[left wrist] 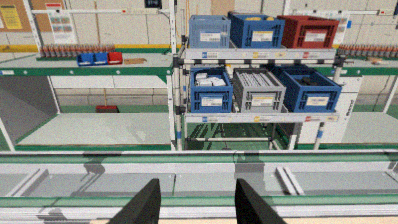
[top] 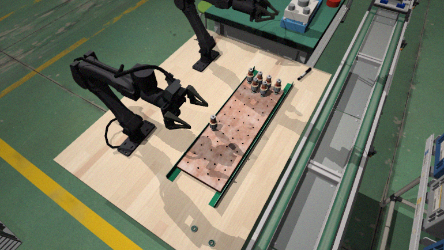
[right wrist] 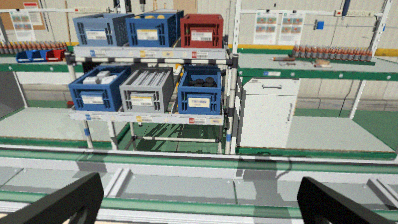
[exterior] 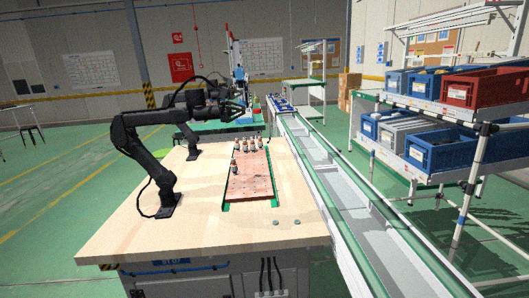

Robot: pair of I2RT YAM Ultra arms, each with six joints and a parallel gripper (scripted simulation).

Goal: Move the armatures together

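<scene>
The copper-coloured board lies 40 cm below my left hand and 33 cm to the right of it. The rest, counted from my left hand: black marker (40 cm below, 19 cm to the left, 18 cm ahead).
</scene>
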